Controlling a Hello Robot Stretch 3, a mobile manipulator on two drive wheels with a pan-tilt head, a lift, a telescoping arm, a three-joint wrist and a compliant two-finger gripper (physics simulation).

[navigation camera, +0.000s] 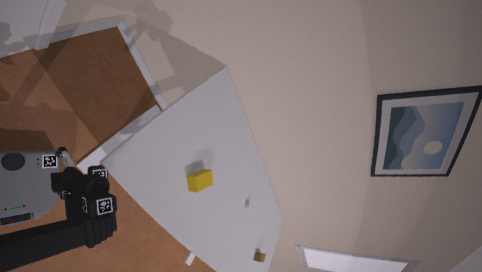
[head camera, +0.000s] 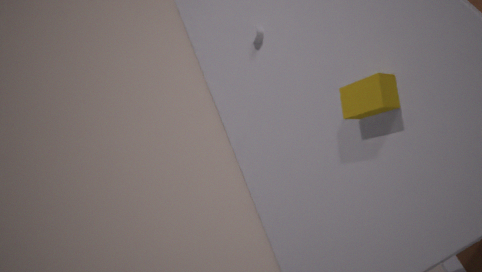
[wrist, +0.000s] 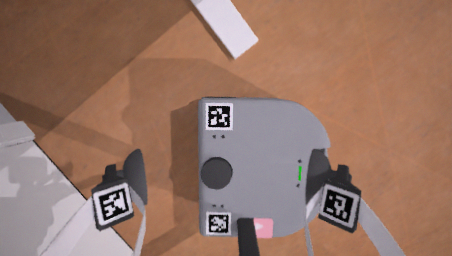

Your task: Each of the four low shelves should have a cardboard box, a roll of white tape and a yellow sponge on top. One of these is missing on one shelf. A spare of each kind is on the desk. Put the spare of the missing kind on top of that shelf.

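Frame: origin at the robot's base, x left, y back, z up, level; millimetres.
Seen in the pictures: gripper, fingertip midpoint: [wrist: 226,167]; robot's base at its link origin: [navigation camera: 14,160] [wrist: 220,153].
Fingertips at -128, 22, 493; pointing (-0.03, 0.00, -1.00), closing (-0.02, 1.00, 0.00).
Note:
Offsets run from my fingertips to a thing's top centre, as dx, dy, dz. Level surfaces: height alone.
A yellow sponge {-423, +55, +273} [head camera: 369,97] [navigation camera: 199,181] sits on the white desk {dz +228} [head camera: 300,190] [navigation camera: 200,125]. A small roll of white tape {-843, +290, +252} [head camera: 258,38] [navigation camera: 247,203] stands on the desk nearer the wall. A small brown cardboard box {-974, +720, +278} [navigation camera: 259,256] is near the desk's far end in the navigation view. My gripper [wrist: 226,167] is open and empty, its fingers wide apart above the robot's own base in the wrist view. In the navigation view the dark wrist is beside the desk's near corner; the fingertips cannot be made out there. The low shelves do not show.
The grey robot base [navigation camera: 25,185] [wrist: 265,130] is below the wrist. The dark arm [navigation camera: 45,240] reaches in from the left. A beige wall [head camera: 100,135] [navigation camera: 310,125] runs along the desk. A framed picture [navigation camera: 425,132] hangs on it. A white desk leg [wrist: 230,30] shows above the base.

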